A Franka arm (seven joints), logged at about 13 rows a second.
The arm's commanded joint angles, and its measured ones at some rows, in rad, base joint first. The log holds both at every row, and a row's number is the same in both.
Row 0, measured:
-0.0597 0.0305 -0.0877 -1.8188 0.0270 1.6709 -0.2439
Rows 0 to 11, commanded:
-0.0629 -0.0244 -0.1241 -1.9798 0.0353 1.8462 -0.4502
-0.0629 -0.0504 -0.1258 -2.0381 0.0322 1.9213 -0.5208
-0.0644 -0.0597 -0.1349 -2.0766 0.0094 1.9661 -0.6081
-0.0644 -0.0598 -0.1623 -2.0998 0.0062 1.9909 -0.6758
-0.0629 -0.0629 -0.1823 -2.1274 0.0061 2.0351 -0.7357
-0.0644 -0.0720 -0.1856 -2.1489 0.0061 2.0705 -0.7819
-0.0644 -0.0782 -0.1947 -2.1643 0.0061 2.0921 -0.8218
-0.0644 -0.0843 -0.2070 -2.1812 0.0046 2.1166 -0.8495
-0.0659 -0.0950 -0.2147 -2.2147 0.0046 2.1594 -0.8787
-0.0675 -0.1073 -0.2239 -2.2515 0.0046 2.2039 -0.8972
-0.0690 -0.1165 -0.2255 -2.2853 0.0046 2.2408 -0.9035
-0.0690 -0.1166 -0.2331 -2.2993 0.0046 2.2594 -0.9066
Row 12, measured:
-0.0630 -0.0704 -0.2253 -2.2225 0.0167 2.1939 -0.8846
